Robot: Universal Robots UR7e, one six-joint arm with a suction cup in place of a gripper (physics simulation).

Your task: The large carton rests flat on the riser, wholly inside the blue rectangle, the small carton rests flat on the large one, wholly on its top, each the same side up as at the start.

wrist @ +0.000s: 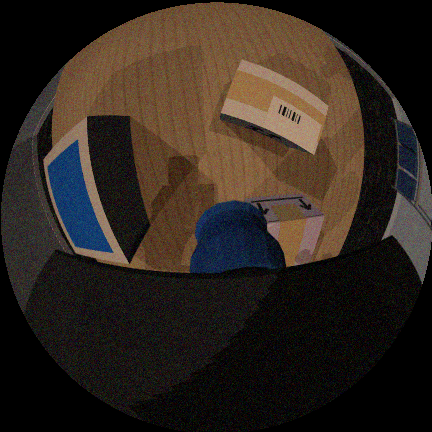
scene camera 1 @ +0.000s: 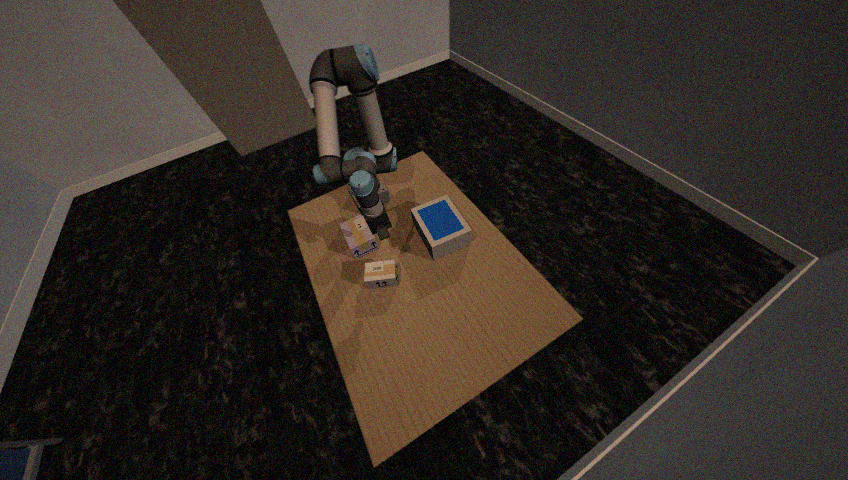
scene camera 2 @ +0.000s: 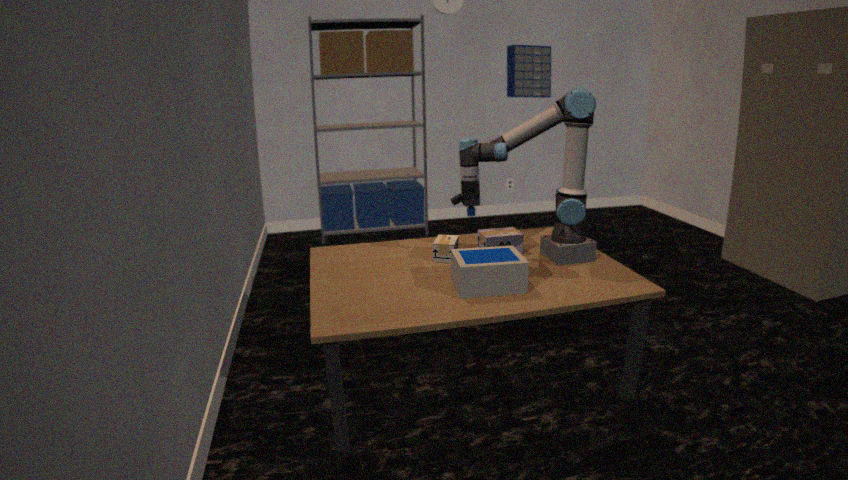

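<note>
The large carton [scene camera 1: 357, 233] [scene camera 2: 499, 236] [wrist: 295, 237], pinkish with an orange band, rests flat on the table near the arm's base; my cup partly covers it in the wrist view. The small carton [scene camera 1: 380, 273] [scene camera 2: 445, 248] [wrist: 275, 106], white with an orange band and a barcode label, rests flat on the table in front of it. The pale riser [scene camera 1: 450, 246] [scene camera 2: 490, 279] [wrist: 83, 131] bears the blue rectangle [scene camera 1: 440, 219] [scene camera 2: 489, 255] [wrist: 77, 200], with no carton on it. My gripper [scene camera 2: 470, 211] [wrist: 232, 235], a blue suction cup, hangs open and empty, well above the table.
The wooden table [scene camera 1: 452, 356] [scene camera 2: 368, 297] carries the cartons, the riser and the arm's grey base block [scene camera 2: 568, 249]. A shelf rack [scene camera 2: 426, 130] with bins and a blue wall cabinet [scene camera 2: 529, 71] are in the background. A tall brown cabinet [scene camera 2: 791, 148] stands at the right.
</note>
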